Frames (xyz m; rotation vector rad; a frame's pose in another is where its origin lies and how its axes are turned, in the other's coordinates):
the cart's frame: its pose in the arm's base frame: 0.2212 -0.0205 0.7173 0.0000 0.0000 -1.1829
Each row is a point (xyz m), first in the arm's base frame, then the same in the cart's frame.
Working: the arm's base frame: its pose in the cart's frame: -0.1026 -0.1970 -0.7173 0.0000 0.0000 1.1829

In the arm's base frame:
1: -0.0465 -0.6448 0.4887
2: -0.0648 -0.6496 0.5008
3: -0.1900 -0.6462 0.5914
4: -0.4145 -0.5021 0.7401
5: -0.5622 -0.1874 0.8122
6: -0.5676 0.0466 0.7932
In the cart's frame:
1: 0.4767 -0.4839 -0.2286
2: 0.4742 -0.5027 -0.2165
3: 0.4237 -0.6173 -0.1259
4: 0.2054 -0.7706 0.0228
5: -0.1418 -0.7883 0.0949
6: -0.3605 -0.7048 0.0759

